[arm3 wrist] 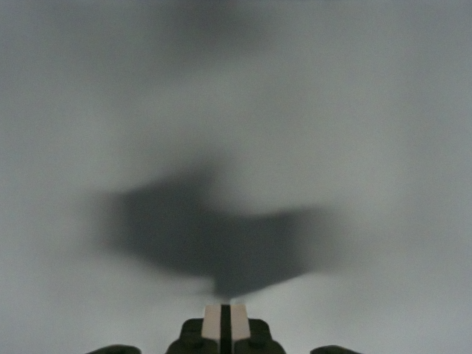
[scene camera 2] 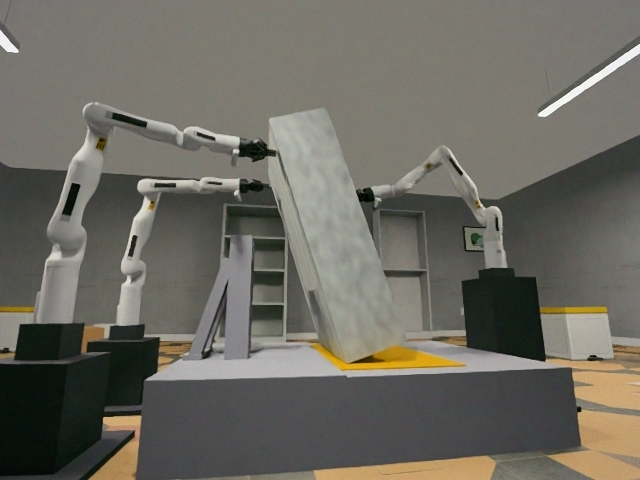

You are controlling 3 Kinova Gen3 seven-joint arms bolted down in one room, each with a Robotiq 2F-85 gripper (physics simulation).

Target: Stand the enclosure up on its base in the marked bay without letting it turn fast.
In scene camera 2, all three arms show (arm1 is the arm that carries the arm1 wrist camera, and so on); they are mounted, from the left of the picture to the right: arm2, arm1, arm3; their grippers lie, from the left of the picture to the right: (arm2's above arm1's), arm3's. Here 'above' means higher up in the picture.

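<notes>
The enclosure point(scene camera 2: 336, 227) is a tall pale grey box in scene camera 2. It is tilted with its top to the left; its lower left edge is down on the yellow marked bay point(scene camera 2: 439, 360), its base raised at the right. Its surface point(arm3 wrist: 360, 125) fills the arm3 wrist view, with dark shadows. Arm2's gripper point(scene camera 2: 273, 152) is shut, its tips at the upper left side. Arm1's gripper point(scene camera 2: 268, 186) looks shut, lower and farther back at that side. Arm3's gripper point(arm3 wrist: 225, 307) point(scene camera 2: 358, 195) is shut, at the right side; its contact is hidden in scene camera 2.
The bay lies on a low grey platform point(scene camera 2: 356, 418). A grey braced stand point(scene camera 2: 239, 299) rises left of the enclosure. Shelf units point(scene camera 2: 225, 227) point(scene camera 2: 426, 289) stand behind. Dark pedestals point(scene camera 2: 31, 408) point(scene camera 2: 124, 372) point(scene camera 2: 501, 320) carry the arms. A white bin point(scene camera 2: 578, 335) stands at the right.
</notes>
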